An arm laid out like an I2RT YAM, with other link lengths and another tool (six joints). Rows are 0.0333 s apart.
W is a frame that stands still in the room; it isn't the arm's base.
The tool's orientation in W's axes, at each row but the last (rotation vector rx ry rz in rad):
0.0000 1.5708 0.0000
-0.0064 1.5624 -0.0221
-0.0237 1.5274 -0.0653
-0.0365 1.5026 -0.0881
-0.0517 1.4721 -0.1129
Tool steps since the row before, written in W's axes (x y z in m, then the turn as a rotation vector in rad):
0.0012 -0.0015 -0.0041 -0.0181 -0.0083 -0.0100
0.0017 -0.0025 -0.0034 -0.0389 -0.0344 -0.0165
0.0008 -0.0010 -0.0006 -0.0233 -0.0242 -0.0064
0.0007 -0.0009 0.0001 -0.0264 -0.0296 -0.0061
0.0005 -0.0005 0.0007 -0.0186 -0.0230 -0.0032
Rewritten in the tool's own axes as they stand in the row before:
0.0041 -0.0015 0.0012 0.0100 -0.0083 -0.0181
0.0035 -0.0024 0.0017 0.0168 -0.0345 -0.0387
0.0007 -0.0009 0.0008 0.0068 -0.0244 -0.0229
0.0000 -0.0009 0.0007 0.0067 -0.0300 -0.0258
-0.0006 -0.0005 0.0006 0.0039 -0.0233 -0.0180

